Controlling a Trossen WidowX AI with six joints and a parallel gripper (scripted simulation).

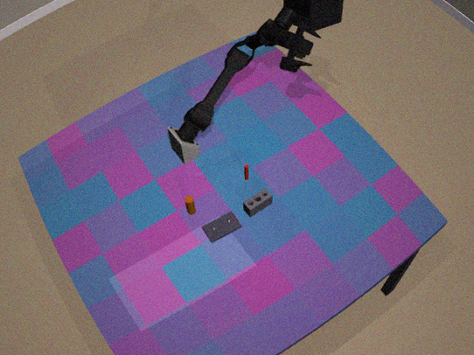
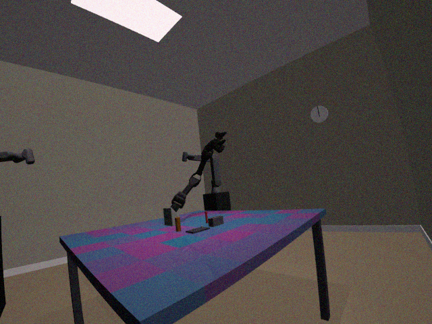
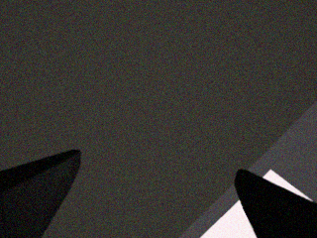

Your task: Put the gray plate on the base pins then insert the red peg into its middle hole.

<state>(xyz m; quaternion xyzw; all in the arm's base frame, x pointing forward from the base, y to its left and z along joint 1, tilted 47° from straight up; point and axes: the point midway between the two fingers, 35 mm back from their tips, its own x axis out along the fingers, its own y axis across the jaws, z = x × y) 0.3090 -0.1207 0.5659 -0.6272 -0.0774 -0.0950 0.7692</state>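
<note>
Now: the gray plate 4 cm ahead of my gripper tip, 23 cm to the right of it and 57 cm below it. From my gripper tip the other things lie so: red peg: 8 cm behind, 20 cm to the right, 56 cm below; orange cylinder: 6 cm behind, 44 cm to the right, 56 cm below; dark base: 5 cm ahead, 38 cm to the right, 60 cm below.
</note>
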